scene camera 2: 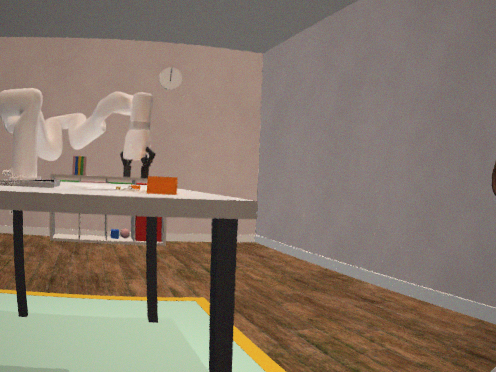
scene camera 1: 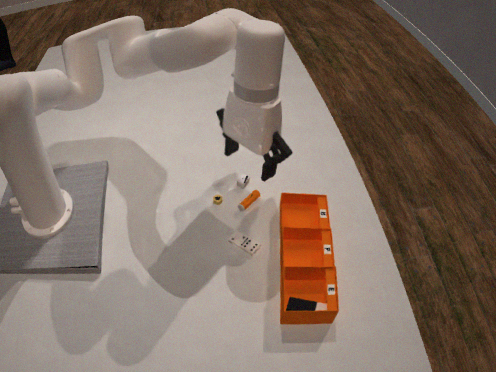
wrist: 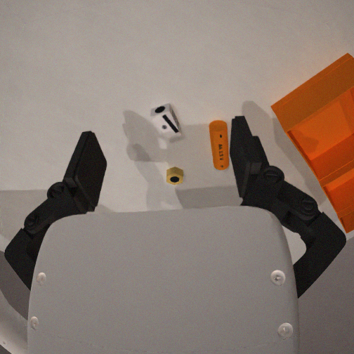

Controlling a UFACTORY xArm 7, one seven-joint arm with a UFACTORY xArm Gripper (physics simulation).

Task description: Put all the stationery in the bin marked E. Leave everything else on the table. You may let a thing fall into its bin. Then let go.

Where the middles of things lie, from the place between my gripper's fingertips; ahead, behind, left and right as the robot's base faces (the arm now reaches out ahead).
Labels:
I see my gripper 10 mm past the pencil sharpener (wrist: 163, 117), 10 mm to the left of it and 30 mm above it. Round my hand: orange battery (wrist: 217, 129): 60 mm to the right, 30 mm below; orange bin box (scene camera 1: 307, 270): 80 mm ahead, 190 mm to the right, 20 mm below.

